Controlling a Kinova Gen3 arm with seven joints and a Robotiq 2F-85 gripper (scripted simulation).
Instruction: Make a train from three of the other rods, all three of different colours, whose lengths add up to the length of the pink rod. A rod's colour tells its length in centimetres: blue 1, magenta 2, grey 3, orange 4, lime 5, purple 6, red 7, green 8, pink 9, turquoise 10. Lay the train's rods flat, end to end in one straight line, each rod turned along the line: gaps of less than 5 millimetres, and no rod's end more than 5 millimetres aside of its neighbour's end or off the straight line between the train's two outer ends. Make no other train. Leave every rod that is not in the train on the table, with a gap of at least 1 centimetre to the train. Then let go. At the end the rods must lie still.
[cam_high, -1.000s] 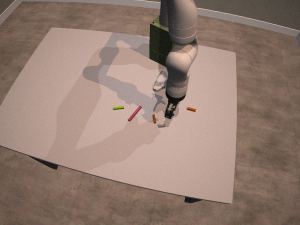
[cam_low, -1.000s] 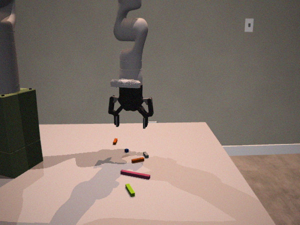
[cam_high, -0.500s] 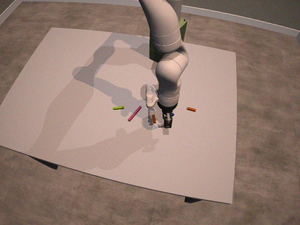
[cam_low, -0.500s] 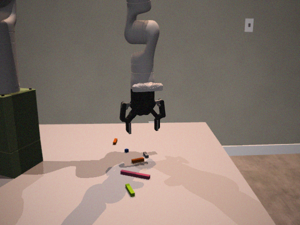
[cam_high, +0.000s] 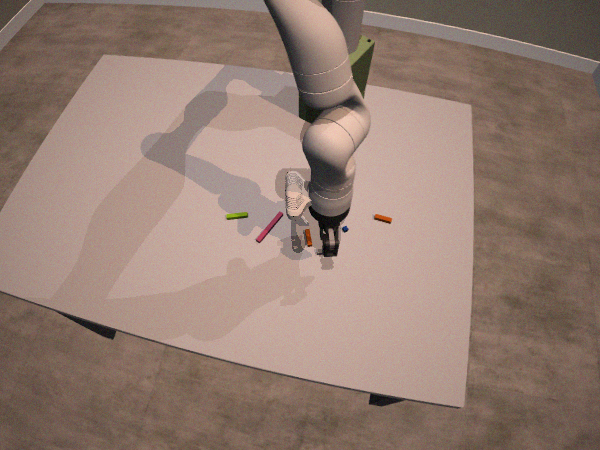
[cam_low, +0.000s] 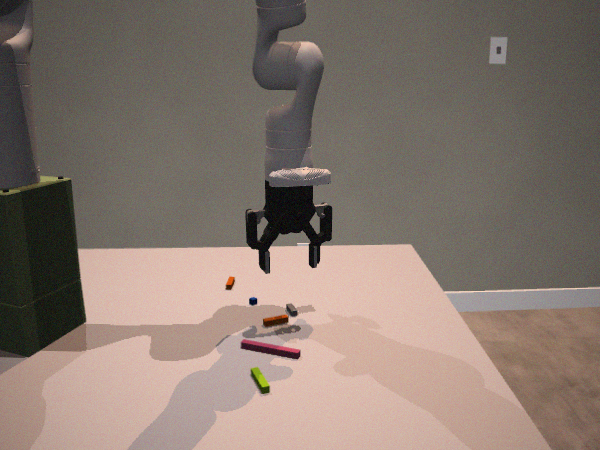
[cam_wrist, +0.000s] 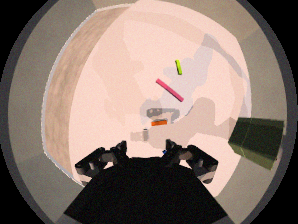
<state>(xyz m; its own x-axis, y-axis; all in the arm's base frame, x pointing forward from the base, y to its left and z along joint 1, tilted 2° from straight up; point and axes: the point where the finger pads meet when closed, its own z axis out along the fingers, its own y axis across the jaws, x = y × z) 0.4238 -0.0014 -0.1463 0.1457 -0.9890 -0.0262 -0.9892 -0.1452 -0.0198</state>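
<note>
Now: the grey rod 8 cm below my hand. Round my hand: pink rod 5 cm behind, 13 cm to the right, 8 cm below; then lime rod 7 cm behind, 21 cm to the right, 8 cm below; then blue rod 6 cm behind, 5 cm to the left, 8 cm below.
</note>
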